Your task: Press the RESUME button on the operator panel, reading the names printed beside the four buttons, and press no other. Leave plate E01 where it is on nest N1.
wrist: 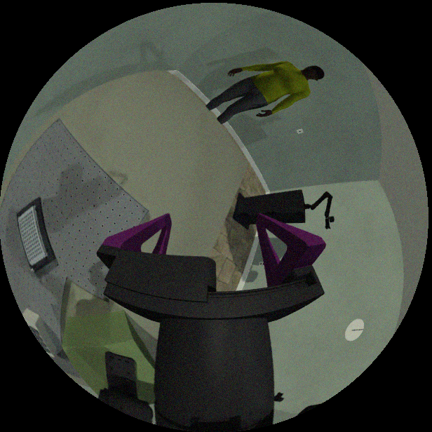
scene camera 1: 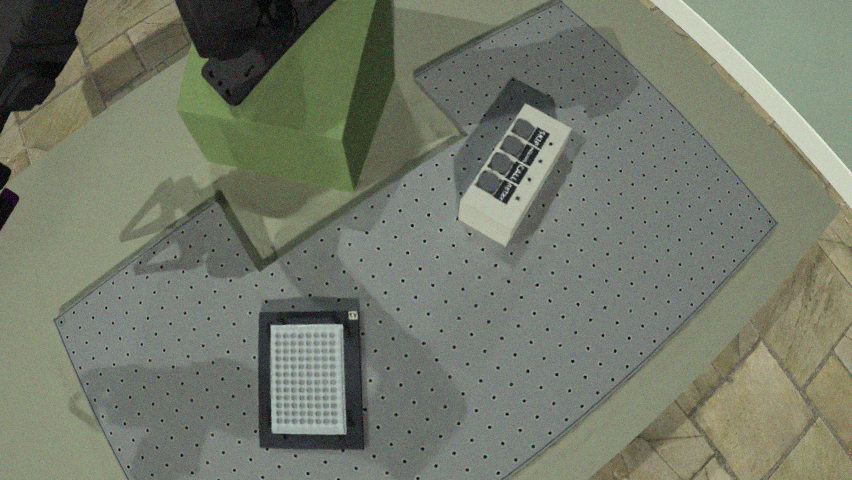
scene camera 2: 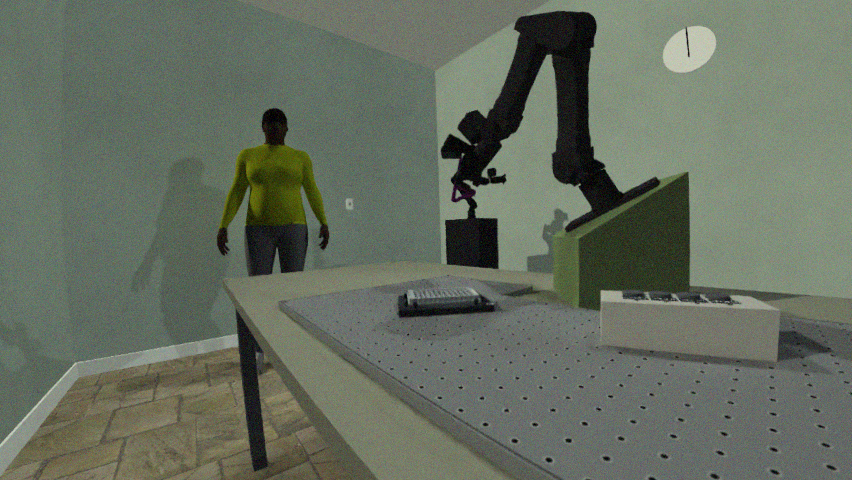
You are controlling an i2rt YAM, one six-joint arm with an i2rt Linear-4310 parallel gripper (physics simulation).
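Where they show: gripper, fingertip midpoint: (scene camera 2: 455, 191); arm's base, origin of the base link: (scene camera 1: 273, 27) (scene camera 2: 610, 208).
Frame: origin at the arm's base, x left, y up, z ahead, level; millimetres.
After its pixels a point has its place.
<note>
The white operator panel (scene camera 1: 485, 220) @[y -140, x 31, z 307 mm] (scene camera 2: 688, 327) @[y -149, x 123, z 323 mm] (wrist: 31, 317) carries four dark round buttons in a slanted row. In scene camera 1, from the top, the labels stand beside the SKIP button (scene camera 1: 524, 127) @[y -122, x 155, z 265 mm], a second button (scene camera 1: 512, 144) @[y -122, x 124, z 270 mm] whose small print is too blurred to read surely, the CALL button (scene camera 1: 500, 161) @[y -122, x 95, z 274 mm] and a lowest button (scene camera 1: 490, 180) @[y -122, x 67, z 282 mm] that seems to read RETRY. White plate E01 (scene camera 1: 307, 379) @[y -154, x -241, z 286 mm] (scene camera 2: 444, 293) @[y -152, x -233, z 288 mm] (wrist: 32, 237) lies flat on dark nest N1 (scene camera 1: 354, 381) @[y -166, x -205, z 323 mm] (scene camera 2: 444, 308) @[y -167, x -202, z 329 mm]. My gripper (wrist: 213, 217) (scene camera 2: 463, 193) @[y 82, x -434, z -50 mm] is open and empty, far from panel and plate.
The grey perforated board (scene camera 1: 417, 298) @[y -178, x -82, z 305 mm] (scene camera 2: 476, 369) @[y -178, x -54, z 473 mm] (wrist: 100, 200) bears the panel and nest. The green wedge base (scene camera 1: 286, 143) @[y -93, x -69, z 83 mm] (scene camera 2: 637, 250) @[y -83, x 57, z 99 mm] (wrist: 100, 335) of the arm stands beside them. A black pedestal (scene camera 2: 471, 241) (wrist: 275, 207) and a person in yellow (scene camera 2: 277, 184) (wrist: 282, 85) are beyond the table.
</note>
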